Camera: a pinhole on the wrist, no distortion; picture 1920 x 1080 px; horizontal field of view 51.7 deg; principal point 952.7 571.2 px. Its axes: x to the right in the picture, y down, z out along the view. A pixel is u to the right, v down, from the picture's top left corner.
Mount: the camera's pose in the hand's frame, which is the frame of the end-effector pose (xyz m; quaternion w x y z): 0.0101 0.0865 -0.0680 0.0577 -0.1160 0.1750 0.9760
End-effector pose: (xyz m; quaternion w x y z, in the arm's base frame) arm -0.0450 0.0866 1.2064 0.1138 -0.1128 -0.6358 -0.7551
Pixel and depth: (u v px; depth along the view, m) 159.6 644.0 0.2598
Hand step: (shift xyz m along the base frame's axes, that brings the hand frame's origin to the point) 0.0035 0.1664 0.2020
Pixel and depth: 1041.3 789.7 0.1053
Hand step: 0.0536 0.0120 0.1054
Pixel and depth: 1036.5 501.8 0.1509
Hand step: 0.0726 0.0420 0.1386
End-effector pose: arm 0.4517 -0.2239 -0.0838 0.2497 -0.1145 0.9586 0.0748
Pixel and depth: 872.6 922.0 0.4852
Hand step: 0.2140 0.2677 -0.2951
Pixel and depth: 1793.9 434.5 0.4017
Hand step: 0.2435 0.3493 -0.0748
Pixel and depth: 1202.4 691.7 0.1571
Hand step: 0.0357 0.1523 -0.0306
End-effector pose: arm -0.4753 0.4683 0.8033 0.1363 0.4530 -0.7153 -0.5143
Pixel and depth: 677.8 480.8 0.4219
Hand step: -0.3321 0.2277 0.0786
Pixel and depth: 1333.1 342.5 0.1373
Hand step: -0.0844 0.0696 0.1220
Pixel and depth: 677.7 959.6 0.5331
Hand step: -0.3745 0.3336 -0.0435
